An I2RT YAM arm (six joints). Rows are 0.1 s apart.
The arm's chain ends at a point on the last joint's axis. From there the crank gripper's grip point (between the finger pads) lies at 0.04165 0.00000 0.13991 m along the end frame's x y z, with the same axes.
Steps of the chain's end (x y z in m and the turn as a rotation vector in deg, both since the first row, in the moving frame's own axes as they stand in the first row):
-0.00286, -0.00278, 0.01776, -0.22, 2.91, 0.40
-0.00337, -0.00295, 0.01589, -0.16, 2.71, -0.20
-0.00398, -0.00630, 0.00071, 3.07, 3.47, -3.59
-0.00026, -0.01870, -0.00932, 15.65, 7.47, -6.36
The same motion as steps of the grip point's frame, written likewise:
0.00419, -0.00193, 0.01546, -0.22, 2.91, 0.40
0.00320, -0.00272, 0.01376, -0.16, 2.71, -0.20
0.00409, -0.01659, -0.00233, 3.07, 3.47, -3.59
0.01496, -0.06107, -0.02164, 15.65, 7.47, -6.36

